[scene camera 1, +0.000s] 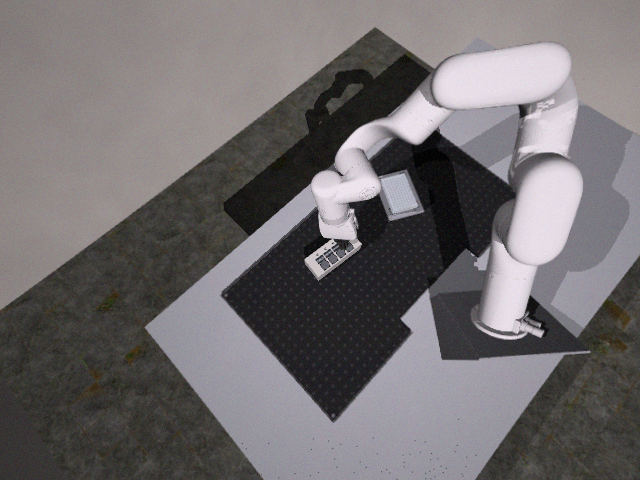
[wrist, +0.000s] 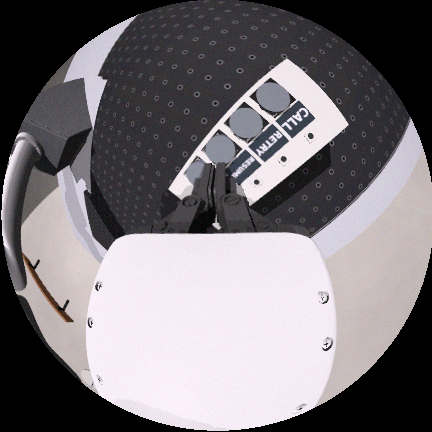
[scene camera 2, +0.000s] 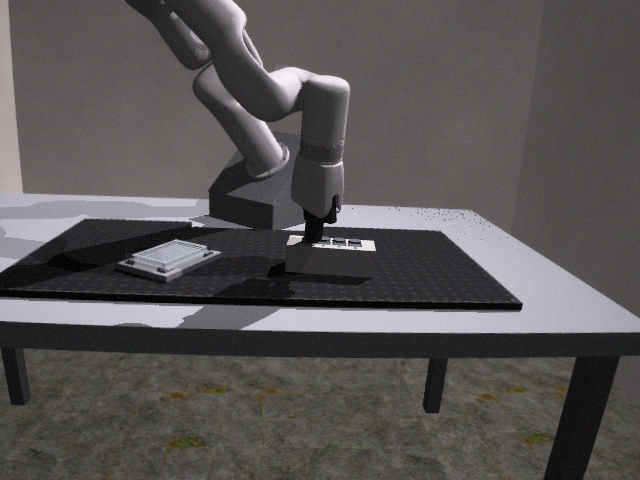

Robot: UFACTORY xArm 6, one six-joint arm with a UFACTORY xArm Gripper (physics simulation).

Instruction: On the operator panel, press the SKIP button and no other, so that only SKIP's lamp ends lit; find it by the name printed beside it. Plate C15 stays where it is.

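Note:
The white operator panel lies on the dark mat. In the wrist view its CALL button, RETRY button and RESUME button are grey discs with readable labels. The fourth button is partly behind the fingers; its label is hidden, and SKIP cannot be read. Three small lamps look dark; the fourth is hidden. My gripper is shut and empty, its tips low at the fourth button's end; contact is unclear. A clear plate sits apart; its name is unreadable.
The plate rests on a grey holder on the perforated dark mat. The mat lies on the pale table. The arm's dark base block stands at one side.

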